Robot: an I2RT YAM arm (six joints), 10 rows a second.
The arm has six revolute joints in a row. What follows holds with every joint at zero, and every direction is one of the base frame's. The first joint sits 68 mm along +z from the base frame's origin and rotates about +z. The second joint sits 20 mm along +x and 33.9 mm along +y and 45.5 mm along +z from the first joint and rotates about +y. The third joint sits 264 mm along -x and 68.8 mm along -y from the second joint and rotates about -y. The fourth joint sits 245 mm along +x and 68.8 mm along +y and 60 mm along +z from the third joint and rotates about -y. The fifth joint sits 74 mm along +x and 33.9 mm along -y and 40.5 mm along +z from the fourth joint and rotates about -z. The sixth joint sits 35.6 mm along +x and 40.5 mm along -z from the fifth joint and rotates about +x. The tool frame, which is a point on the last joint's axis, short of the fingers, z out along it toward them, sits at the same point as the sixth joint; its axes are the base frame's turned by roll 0, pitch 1.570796 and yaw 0 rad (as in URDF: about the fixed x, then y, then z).
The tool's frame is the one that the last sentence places.
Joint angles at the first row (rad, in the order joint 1, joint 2, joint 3, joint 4, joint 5, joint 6):
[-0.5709, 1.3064, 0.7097, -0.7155, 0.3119, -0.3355]
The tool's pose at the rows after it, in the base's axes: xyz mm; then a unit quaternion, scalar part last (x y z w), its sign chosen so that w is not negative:
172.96 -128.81 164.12 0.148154 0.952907 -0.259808 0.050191
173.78 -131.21 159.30 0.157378 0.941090 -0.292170 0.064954
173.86 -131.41 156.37 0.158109 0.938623 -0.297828 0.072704
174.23 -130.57 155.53 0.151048 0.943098 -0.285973 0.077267
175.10 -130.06 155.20 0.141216 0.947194 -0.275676 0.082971
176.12 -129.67 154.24 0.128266 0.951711 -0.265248 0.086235
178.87 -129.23 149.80 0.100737 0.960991 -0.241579 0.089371
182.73 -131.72 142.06 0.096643 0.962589 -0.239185 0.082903
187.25 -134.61 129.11 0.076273 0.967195 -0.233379 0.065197
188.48 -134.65 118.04 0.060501 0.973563 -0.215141 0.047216
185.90 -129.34 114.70 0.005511 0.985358 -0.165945 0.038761
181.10 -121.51 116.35 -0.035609 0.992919 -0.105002 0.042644
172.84 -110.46 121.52 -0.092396 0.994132 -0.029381 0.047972
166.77 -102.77 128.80 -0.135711 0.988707 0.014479 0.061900
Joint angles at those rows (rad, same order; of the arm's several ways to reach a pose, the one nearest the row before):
[-0.5709, 1.3064, 0.6434, -0.5812, 0.4324, -0.3348]
[-0.5709, 1.3063, 0.6094, -0.4878, 0.4820, -0.3355]
[-0.5709, 1.3067, 0.5926, -0.4496, 0.4858, -0.3393]
[-0.5709, 1.3068, 0.5911, -0.4495, 0.4572, -0.3489]
[-0.5709, 1.3067, 0.5907, -0.4457, 0.4294, -0.3652]
[-0.5709, 1.3105, 0.5907, -0.4423, 0.4023, -0.3874]
[-0.5709, 1.3315, 0.5907, -0.4324, 0.3462, -0.4324]
[-0.5709, 1.3762, 0.5907, -0.4008, 0.3466, -0.4389]
[-0.5709, 1.4456, 0.5907, -0.3626, 0.3462, -0.4759]
[-0.5709, 1.4979, 0.5907, -0.3580, 0.3275, -0.4976]
[-0.5709, 1.5028, 0.5911, -0.4099, 0.2375, -0.5896]
[-0.5709, 1.4819, 0.5911, -0.4889, 0.1234, -0.6544]
[-0.5709, 1.4433, 0.5911, -0.6067, -0.0128, -0.7555]
[-0.5709, 1.3995, 0.5911, -0.6868, -0.1024, -0.8398]

